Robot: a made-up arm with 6 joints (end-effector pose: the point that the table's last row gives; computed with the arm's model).
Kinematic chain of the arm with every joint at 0, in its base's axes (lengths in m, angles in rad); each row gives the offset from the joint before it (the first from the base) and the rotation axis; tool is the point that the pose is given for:
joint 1: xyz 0 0 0.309 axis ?
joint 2: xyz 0 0 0 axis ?
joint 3: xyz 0 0 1.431 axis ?
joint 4: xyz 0 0 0 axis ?
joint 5: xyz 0.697 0 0 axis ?
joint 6: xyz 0 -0.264 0 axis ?
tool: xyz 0 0 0
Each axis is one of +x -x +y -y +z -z.
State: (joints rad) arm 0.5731 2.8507 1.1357 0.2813 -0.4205 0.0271
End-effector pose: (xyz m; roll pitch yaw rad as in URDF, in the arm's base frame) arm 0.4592 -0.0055 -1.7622 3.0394 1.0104 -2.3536
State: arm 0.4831 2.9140 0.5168 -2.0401 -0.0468 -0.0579
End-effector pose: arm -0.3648 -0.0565 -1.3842 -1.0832 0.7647 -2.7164
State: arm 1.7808 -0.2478 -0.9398 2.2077 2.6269 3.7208
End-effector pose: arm -0.2205 0.2813 1.4150 1.8472 -0.3363 -1.7934
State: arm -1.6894 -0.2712 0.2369 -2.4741 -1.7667 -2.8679
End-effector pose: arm 0.1698 -0.3275 1.8840 -2.6906 -0.6167 0.6127
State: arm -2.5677 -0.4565 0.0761 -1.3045 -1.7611 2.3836
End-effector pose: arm -0.1208 0.0046 1.7280 -1.3144 0.3243 -0.9634
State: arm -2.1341 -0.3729 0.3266 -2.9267 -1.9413 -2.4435
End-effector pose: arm 0.1923 -0.1785 2.0473 2.6287 -0.4822 0.7812
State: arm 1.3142 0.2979 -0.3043 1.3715 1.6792 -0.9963
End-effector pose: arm 0.3401 1.0904 1.4954 0.0194 -0.2254 2.8621
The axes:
joint 1: +z
joint 2: +y
joint 3: -y
joint 4: -x
joint 5: -y
joint 6: -x

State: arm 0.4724 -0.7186 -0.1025 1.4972 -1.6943 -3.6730
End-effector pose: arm -0.4590 -0.2563 2.0038 2.7099 0.1311 -1.1573
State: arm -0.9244 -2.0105 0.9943 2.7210 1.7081 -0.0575
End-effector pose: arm -1.0123 1.7417 -0.3119 2.1976 -1.0699 0.0770
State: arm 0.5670 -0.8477 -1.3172 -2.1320 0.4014 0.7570
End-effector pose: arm -0.5415 -0.1782 0.7412 1.1456 0.6459 0.1399
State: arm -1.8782 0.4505 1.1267 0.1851 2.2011 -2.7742
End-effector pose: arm -0.5912 -1.0045 2.0713 -0.2186 -0.2532 1.1092
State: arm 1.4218 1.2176 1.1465 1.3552 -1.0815 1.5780
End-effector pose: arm 0.3611 2.0251 1.0117 -3.1102 0.2236 0.3369
